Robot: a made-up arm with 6 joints.
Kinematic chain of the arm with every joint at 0, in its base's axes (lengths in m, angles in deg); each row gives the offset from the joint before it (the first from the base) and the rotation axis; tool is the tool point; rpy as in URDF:
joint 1: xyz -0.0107 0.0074 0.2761 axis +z
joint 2: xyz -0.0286 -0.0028 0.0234 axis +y
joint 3: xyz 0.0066 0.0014 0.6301 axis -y
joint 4: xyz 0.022 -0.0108 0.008 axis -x
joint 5: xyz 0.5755 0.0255 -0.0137 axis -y
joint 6: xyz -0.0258 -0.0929 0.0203 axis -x
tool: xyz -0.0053 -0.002 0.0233 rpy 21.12 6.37 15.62
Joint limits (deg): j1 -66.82..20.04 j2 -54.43..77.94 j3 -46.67..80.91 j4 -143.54..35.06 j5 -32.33..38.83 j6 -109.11..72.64
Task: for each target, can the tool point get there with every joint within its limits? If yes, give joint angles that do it. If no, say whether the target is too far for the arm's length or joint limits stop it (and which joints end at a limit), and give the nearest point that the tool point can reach.
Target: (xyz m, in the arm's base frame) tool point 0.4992 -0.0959 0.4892
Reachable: yes | joints -2.80 15.08 -31.70 -38.25 10.35 9.52
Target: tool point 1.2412 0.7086 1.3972
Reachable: no: too far | nearest point 0.8611 0.3589 1.0349 | short by 0.631 m
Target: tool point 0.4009 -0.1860 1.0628
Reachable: yes | joints -17.78 -7.47 12.85 -75.69 -2.65 -30.25
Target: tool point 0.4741 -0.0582 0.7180
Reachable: yes | joints -4.28 -0.08 -16.14 -84.48 27.71 -4.59
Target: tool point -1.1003 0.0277 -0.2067
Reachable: no: joint limits stop it (at a limit: joint 1, joint 2, joint 3, joint 5) | nearest point -0.0085 -0.2382 -0.0401 | short by 1.136 m
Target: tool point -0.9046 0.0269 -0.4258
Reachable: no: joint limits stop it (at a limit: joint 1, joint 2, joint 3, joint 5) | nearest point -0.0086 -0.2452 -0.0464 | short by 1.010 m
